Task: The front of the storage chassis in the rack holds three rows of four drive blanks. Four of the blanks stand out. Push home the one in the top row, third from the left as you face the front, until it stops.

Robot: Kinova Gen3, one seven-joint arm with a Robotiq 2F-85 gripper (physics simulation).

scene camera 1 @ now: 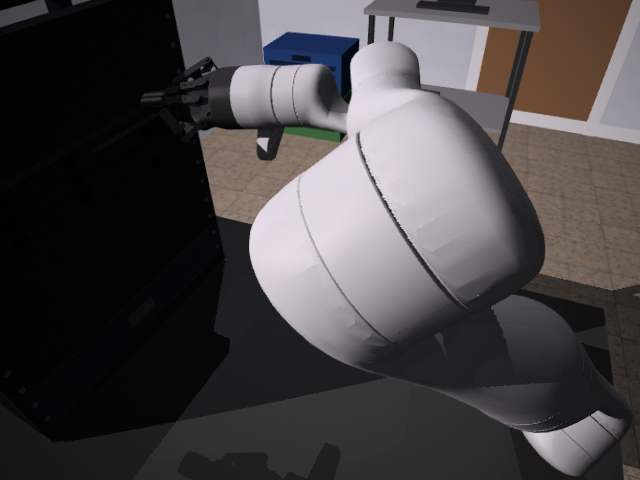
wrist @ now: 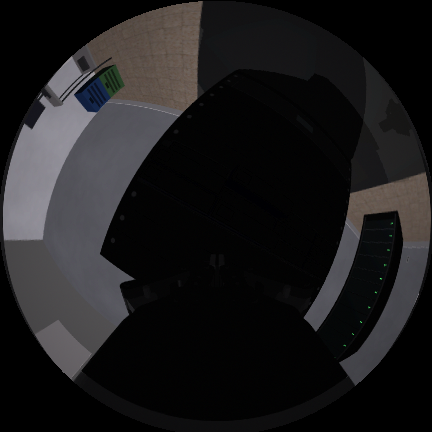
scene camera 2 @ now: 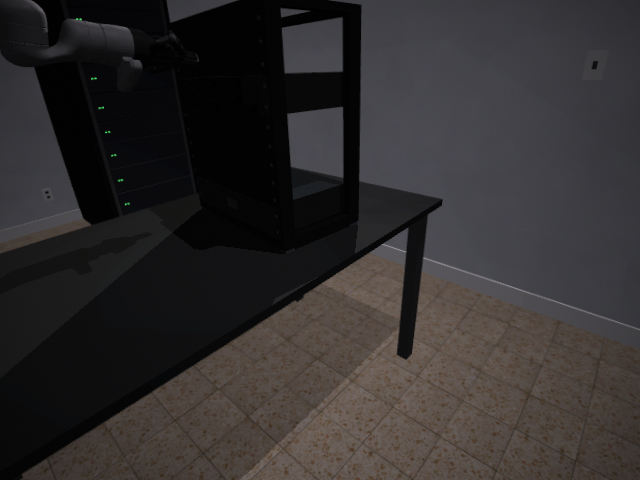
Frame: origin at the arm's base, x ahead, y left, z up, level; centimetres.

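Seen in the pictures: gripper, fingertip midpoint: [scene camera 1: 145, 102] [wrist: 216, 262] [scene camera 2: 196, 59].
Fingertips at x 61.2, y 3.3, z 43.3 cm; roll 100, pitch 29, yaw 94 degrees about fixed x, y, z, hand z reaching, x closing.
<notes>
A point is followed by its place in that frame.
The rack [scene camera 1: 178, 222] @[z 14.8, x 68.1, y -4.4 cm] [scene camera 2: 283, 155] @[z 21.4, x 68.8, y -15.2 cm] [wrist: 300, 150] @[z 14.9, x 70.3, y 10.8 cm] stands on the table, its front in deep shadow. The storage chassis [scene camera 1: 72, 188] @[z 34.2, x 69.2, y 13.3 cm] crosses the rack's front as a dark band; faint outlines of drive blanks show on it in the scene camera 1 view. Which blanks stand out is too dark to tell. My gripper [scene camera 1: 144, 99] @[z 43.3, x 61.2, y 3.3 cm] [scene camera 2: 195, 57] @[z 43.3, x 61.2, y 3.3 cm] [wrist: 216, 262] @[z 43.3, x 61.2, y 3.3 cm] is shut and empty. In the scene camera 1 view its fingertips point at the rack front near the chassis's upper edge. The gap between the fingertips and the blanks cannot be told. The top-row third blank cannot be made out surely.
The table [scene camera 1: 310, 413] @[z -4.7, x 34.6, y 15.3 cm] [scene camera 2: 129, 299] @[z -4.7, x 30.9, y -1.4 cm] carries the rack. A tall cabinet with green lights [scene camera 2: 147, 139] [wrist: 370, 270] stands beyond the rack. A blue box [scene camera 1: 310, 46] [wrist: 91, 95] and a grey shelf unit [scene camera 1: 454, 16] stand in the background.
</notes>
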